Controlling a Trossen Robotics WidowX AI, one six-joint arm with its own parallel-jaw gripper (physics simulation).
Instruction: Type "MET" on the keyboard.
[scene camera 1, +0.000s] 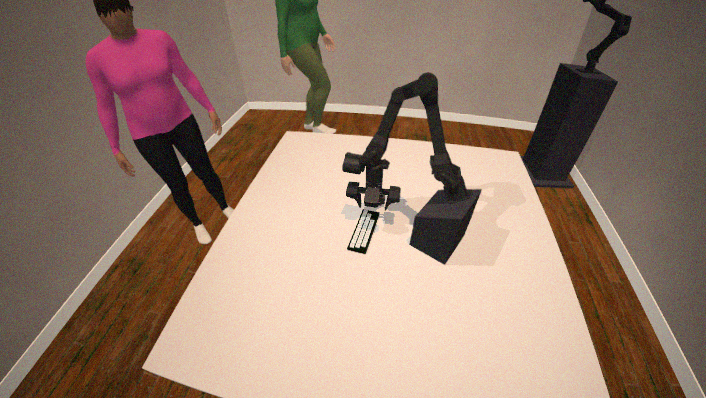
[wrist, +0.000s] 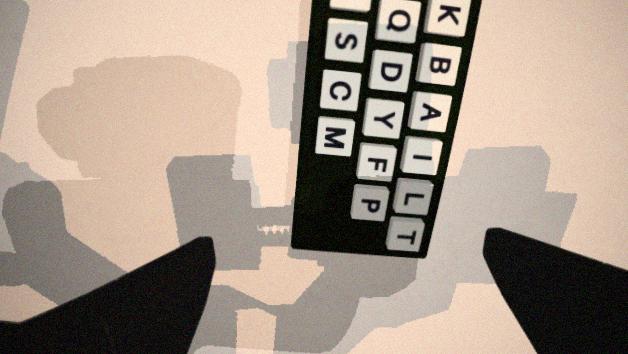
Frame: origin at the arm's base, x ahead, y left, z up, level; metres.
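Seen in the pictures: gripper, fingertip midpoint: (scene camera 1: 372, 208) (wrist: 350, 246); arm's base, origin of the base link: (scene camera 1: 458, 196).
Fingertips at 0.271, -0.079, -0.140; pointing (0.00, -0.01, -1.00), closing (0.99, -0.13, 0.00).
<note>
Offsets run from my fingertips to a thing's middle, as dx, dy, dz. Level surfaces: height alone.
The black keyboard {+0.030, +0.063, -0.049} (scene camera 1: 363, 232) (wrist: 322, 200) with white letter keys lies flat on the pale mat. In the wrist view its T key {+0.027, -0.023, -0.043} (wrist: 405, 234) is at the lower right corner, in shadow, and its M key {+0.001, +0.027, -0.043} (wrist: 335, 136) is at the end of the left row. The E key does not show in the wrist view. My gripper (scene camera 1: 373, 207) (wrist: 350, 246) is open and empty, pointing down above the keyboard's far end. In the wrist view one fingertip is on each side of the T end, and no touch on a key shows.
My arm's dark base block (scene camera 1: 440, 227) stands right of the keyboard on the pale mat {dz -0.058} (scene camera 1: 360, 320). A figure in pink (scene camera 1: 145, 85) stands at the left, and one in green (scene camera 1: 300, 25) stands behind. A dark pedestal (scene camera 1: 570, 125) with another arm (scene camera 1: 620, 25) is at the back right.
</note>
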